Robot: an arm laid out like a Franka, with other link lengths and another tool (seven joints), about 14 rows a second.
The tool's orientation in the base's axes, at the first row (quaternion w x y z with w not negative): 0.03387, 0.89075, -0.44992, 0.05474
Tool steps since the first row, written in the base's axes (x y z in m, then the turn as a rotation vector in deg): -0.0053, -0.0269, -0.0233, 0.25, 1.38, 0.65; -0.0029, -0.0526, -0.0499, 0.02, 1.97, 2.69; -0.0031, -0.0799, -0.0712, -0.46, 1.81, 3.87; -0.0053, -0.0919, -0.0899, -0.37, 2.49, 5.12; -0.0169, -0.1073, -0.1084, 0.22, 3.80, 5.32; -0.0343, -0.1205, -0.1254, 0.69, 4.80, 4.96; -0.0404, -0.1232, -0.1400, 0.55, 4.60, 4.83; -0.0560, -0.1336, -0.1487, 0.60, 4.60, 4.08; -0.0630, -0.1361, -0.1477, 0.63, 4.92, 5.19; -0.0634, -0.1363, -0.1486, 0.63, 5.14, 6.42; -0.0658, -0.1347, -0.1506, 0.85, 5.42, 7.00; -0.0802, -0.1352, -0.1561, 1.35, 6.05, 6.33
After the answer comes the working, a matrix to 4 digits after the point.
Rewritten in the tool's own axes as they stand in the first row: 0.0154, 0.0200, 0.0257, -0.87, -1.01, -0.78; 0.0339, 0.0330, 0.0551, -1.22, -1.15, -2.88; 0.0528, 0.0491, 0.0792, -1.22, -0.66, -4.07; 0.0587, 0.0578, 0.0989, -1.55, -1.12, -5.38; 0.0618, 0.0760, 0.1181, -2.22, -2.37, -5.68; 0.0599, 0.0977, 0.1353, -2.79, -3.35, -5.40; 0.0566, 0.1040, 0.1496, -2.73, -3.12, -5.26; 0.0546, 0.1227, 0.1584, -2.79, -3.17, -4.51; 0.0526, 0.1298, 0.1572, -2.89, -3.37, -5.64; 0.0524, 0.1302, 0.1581, -2.91, -3.48, -6.89; 0.0494, 0.1312, 0.1597, -2.93, -3.82, -7.48; 0.0406, 0.1430, 0.1642, -3.22, -4.60, -6.85
The tool's axes in the first row as the columns of a matrix, in the base's axes (rounded; the answer above uses it unrounded):
0.5892, -0.8052, 0.0670
-0.7978, -0.5929, -0.1096
0.1280, 0.0111, -0.9917

